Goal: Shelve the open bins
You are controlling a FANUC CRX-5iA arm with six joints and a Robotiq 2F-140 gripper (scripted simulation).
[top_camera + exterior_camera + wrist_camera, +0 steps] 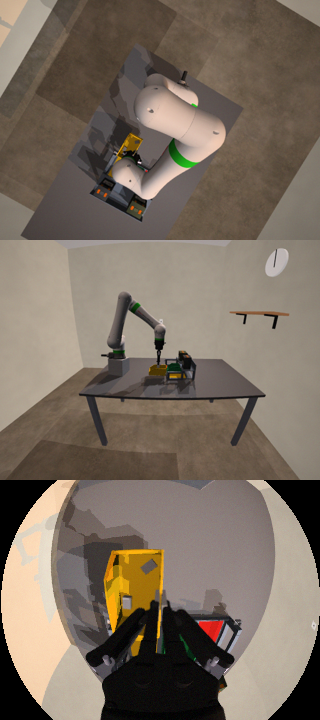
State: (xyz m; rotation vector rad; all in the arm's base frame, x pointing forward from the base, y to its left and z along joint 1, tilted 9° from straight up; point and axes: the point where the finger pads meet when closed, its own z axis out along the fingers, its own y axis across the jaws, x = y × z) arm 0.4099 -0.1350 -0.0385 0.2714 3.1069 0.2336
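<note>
Now: the yellow bin 50 mm to the right of my hand, 40 mm below it and 10 mm behind it. The rest, counted from my hand: green bin (200 mm ahead, 70 mm below, 40 mm to the left); yellow-marked place (180 mm ahead, 100 mm below, 80 mm to the right); red mark (210 mm ahead, 140 mm to the left, 100 mm below).
</note>
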